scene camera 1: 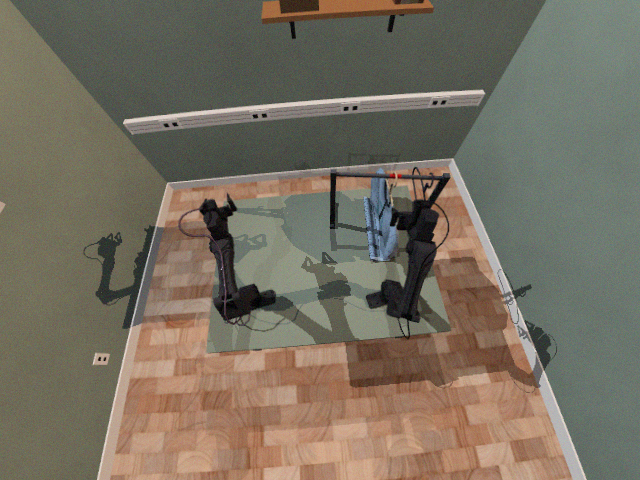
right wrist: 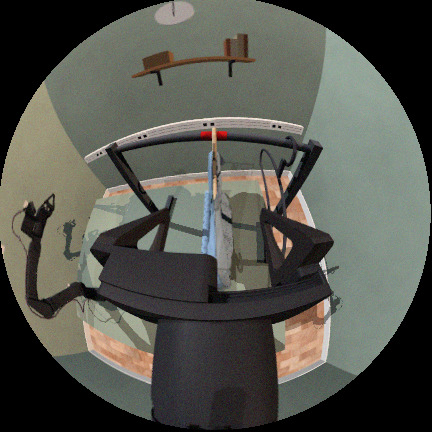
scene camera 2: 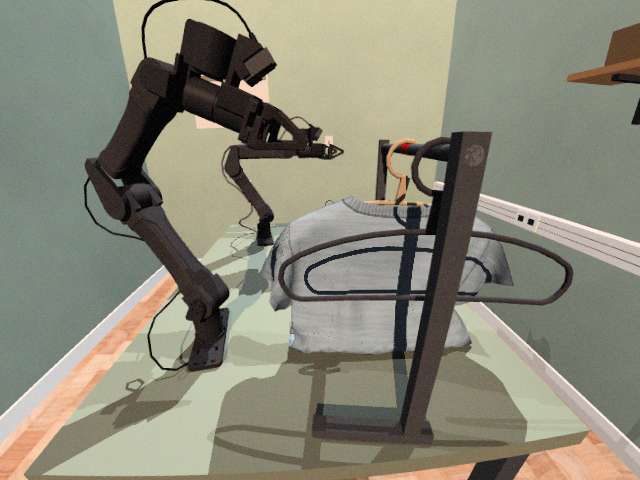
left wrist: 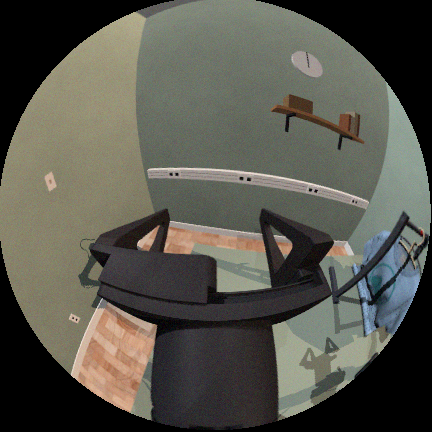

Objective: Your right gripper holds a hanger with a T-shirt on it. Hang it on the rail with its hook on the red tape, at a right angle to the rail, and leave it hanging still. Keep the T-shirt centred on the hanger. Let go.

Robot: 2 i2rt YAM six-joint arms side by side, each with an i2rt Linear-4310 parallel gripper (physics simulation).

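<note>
The wooden hanger (scene camera 1: 395,181) (scene camera 2: 391,161) (right wrist: 214,143) hangs by its hook on the rail (scene camera 1: 356,175) (right wrist: 170,141), over the red tape (scene camera 2: 404,148) (right wrist: 205,134). In the right wrist view it appears edge-on, about square to the rail. The T-shirt (scene camera 1: 381,245) (scene camera 2: 351,268) (left wrist: 400,292) (right wrist: 225,245), blue on one side and grey on the other, hangs on it and looks roughly centred, though the post partly hides it. My right gripper (scene camera 2: 306,140) (right wrist: 214,212) is open and empty, back from the hanger. My left gripper (scene camera 1: 218,198) (left wrist: 214,213) is open and empty, far from the rail.
A dark hanger (scene camera 2: 516,301) (right wrist: 294,150) hangs near one end of the rail, beside the post (scene camera 2: 447,268). Another post (scene camera 1: 333,201) stands at the other end. A wall shelf (scene camera 1: 346,11) is above, behind the rack.
</note>
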